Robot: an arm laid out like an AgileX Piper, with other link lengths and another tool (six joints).
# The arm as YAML. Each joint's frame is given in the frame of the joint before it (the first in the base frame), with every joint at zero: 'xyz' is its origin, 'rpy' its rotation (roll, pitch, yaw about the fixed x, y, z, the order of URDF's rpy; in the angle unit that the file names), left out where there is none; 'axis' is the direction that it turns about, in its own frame. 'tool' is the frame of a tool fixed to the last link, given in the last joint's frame.
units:
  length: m
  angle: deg
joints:
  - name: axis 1
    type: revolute
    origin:
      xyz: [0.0, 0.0, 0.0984]
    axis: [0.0, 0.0, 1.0]
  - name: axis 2
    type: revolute
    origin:
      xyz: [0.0, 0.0, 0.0]
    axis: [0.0, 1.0, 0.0]
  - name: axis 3
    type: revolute
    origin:
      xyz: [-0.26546, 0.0, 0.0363]
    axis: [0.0, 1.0, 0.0]
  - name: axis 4
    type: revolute
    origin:
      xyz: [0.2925, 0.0, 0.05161]
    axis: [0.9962, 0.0, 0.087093]
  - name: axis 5
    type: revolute
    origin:
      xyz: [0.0, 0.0, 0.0]
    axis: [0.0, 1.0, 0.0]
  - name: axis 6
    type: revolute
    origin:
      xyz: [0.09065, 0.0, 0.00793]
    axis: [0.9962, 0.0, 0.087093]
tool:
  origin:
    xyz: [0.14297, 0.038, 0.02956]
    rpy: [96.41, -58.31, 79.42]
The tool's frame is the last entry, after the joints.
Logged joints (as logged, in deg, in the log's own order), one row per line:
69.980 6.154 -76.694 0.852 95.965 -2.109
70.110 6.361 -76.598 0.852 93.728 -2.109
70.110 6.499 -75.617 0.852 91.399 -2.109
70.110 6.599 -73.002 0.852 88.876 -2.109
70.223 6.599 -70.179 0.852 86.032 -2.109
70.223 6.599 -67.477 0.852 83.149 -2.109
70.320 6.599 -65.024 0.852 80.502 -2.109
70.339 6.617 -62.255 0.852 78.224 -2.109
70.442 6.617 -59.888 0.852 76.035 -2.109
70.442 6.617 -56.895 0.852 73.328 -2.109
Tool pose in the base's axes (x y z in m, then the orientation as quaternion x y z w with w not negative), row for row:
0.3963 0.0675 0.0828 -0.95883 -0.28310 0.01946 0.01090
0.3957 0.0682 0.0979 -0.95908 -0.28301 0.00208 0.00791
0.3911 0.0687 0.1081 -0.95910 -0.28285 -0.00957 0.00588
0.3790 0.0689 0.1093 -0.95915 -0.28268 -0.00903 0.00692
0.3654 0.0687 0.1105 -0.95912 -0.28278 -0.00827 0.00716
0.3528 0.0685 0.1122 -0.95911 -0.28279 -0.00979 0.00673
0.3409 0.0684 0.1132 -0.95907 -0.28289 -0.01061 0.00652
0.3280 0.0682 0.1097 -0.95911 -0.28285 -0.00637 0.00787
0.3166 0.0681 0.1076 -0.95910 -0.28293 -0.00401 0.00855
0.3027 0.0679 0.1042 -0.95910 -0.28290 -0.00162 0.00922
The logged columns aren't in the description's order. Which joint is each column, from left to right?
Columns, left to right: axis 5, axis 4, axis 3, axis 1, axis 2, axis 6.
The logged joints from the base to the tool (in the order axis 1, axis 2, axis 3, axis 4, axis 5, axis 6), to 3 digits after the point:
0.852 95.965 -76.694 6.154 69.980 -2.109
0.852 93.728 -76.598 6.361 70.110 -2.109
0.852 91.399 -75.617 6.499 70.110 -2.109
0.852 88.876 -73.002 6.599 70.110 -2.109
0.852 86.032 -70.179 6.599 70.223 -2.109
0.852 83.149 -67.477 6.599 70.223 -2.109
0.852 80.502 -65.024 6.599 70.320 -2.109
0.852 78.224 -62.255 6.617 70.339 -2.109
0.852 76.035 -59.888 6.617 70.442 -2.109
0.852 73.328 -56.895 6.617 70.442 -2.109

